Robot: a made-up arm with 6 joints.
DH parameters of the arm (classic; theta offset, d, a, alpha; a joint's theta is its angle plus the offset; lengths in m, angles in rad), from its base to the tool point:
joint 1: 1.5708 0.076 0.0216 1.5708
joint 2: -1.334 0 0.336 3.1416
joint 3: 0.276 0 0.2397 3.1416
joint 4: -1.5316 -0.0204 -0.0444 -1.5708
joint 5: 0 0.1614 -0.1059 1.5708
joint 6: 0 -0.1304 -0.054 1.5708
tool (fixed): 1.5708 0.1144 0 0
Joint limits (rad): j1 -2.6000..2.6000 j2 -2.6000..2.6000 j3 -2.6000..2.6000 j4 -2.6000..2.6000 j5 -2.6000..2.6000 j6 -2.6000..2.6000
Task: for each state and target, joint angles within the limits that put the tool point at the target. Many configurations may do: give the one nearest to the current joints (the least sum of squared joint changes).
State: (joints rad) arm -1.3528 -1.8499 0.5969 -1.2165 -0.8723 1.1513
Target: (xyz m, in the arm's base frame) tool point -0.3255 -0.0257 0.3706
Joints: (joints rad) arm -1.1664 -1.9898 0.7138 -1.2250 -0.9810 1.2559
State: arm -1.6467 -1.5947 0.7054 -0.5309 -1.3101 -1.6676
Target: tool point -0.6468 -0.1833 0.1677
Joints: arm -0.9068 -1.2591 0.5851 -0.5169 -1.3842 -1.6853
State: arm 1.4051 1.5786 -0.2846 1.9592 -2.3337 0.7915
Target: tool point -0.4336 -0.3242 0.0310
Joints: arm 2.3778 1.0139 -0.5278 2.4387 -2.6000 1.3680
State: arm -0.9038 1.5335 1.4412 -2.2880 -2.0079 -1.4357
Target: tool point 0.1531 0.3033 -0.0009
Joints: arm -1.0523 1.0483 1.3287 -2.2099 -1.9410 -1.3278
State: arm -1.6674 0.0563 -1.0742 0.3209 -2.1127 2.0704
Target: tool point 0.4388 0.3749 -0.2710
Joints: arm -0.7751 0.1892 -1.2918 0.4176 -1.9867 2.0324
